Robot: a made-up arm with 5 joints.
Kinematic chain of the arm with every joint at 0, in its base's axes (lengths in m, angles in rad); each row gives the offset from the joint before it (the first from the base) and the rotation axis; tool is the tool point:
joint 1: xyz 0 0 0.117 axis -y
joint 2: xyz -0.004 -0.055 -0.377 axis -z
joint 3: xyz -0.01 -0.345 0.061 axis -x
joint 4: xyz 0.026 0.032 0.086 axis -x
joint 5: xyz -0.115 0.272 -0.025 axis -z
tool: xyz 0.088 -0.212 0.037
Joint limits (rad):
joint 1: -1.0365..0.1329
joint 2: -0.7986..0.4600
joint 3: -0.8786..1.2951
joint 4: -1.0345..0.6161
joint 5: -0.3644..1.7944
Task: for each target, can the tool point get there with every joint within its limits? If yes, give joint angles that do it. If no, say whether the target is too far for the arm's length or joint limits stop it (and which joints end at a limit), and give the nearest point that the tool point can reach.
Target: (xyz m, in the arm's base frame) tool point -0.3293 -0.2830 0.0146
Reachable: yes | joints -0.2711 0.3103 -0.5266 0.1001 0.8615
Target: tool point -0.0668 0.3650 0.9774
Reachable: no: joint limits stop it (at a limit: joint 1, joint 2, joint 4, joint 5) | nearest point -0.2198 -0.0806 0.4281 | short by 0.724 m
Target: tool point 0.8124 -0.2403 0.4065
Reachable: no: joint limits stop it (at a limit: joint 1, joint 2, joint 3, joint 4, joint 5) | nearest point 0.3660 -0.3181 0.0233 | short by 0.593 m
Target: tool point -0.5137 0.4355 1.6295
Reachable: no: too far | nearest point -0.2133 -0.1785 0.4882 | short by 1.330 m
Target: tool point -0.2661 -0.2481 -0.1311
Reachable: yes | joints -0.2424 0.0483 0.8573 -0.3057 0.7783
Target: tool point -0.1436 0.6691 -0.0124
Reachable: no: joint limits stop it (at a limit: joint 2, joint 4, joint 5) | nearest point -0.2942 0.0651 -0.1481 | short by 0.637 m
